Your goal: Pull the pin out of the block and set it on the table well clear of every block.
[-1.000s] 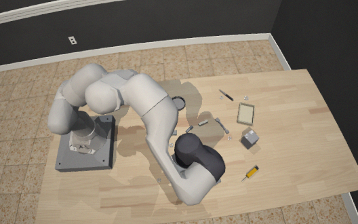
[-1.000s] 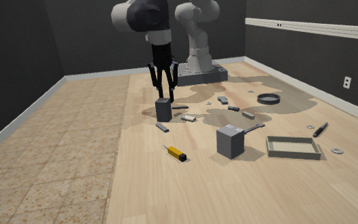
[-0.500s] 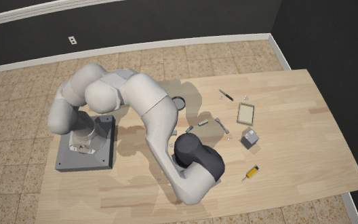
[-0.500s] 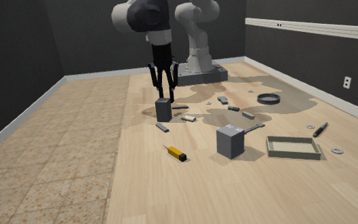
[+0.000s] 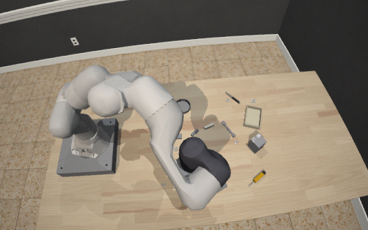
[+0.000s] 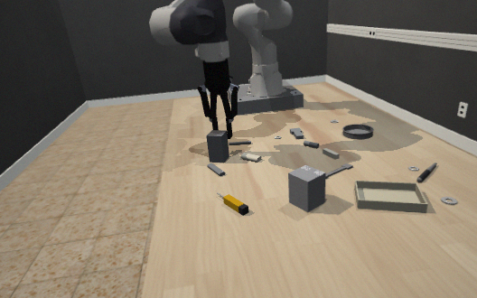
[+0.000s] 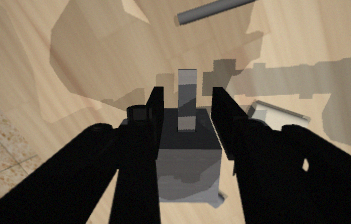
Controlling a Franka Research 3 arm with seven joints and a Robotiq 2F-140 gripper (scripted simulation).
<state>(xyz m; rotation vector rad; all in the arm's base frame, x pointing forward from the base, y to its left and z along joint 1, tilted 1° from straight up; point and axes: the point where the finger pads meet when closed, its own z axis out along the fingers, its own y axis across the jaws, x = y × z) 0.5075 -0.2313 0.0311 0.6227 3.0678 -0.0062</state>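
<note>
My hand is 40 mm short of the dark grey block, 20 mm to the left of it and 40 mm above it. Also, from my hand: lighter grey block: 350 mm ahead, 190 mm to the left, 50 mm below; pale cylinder: 70 mm ahead, 80 mm to the left, 80 mm below; round dish: 30 mm behind, 470 mm to the left, 80 mm below.
</note>
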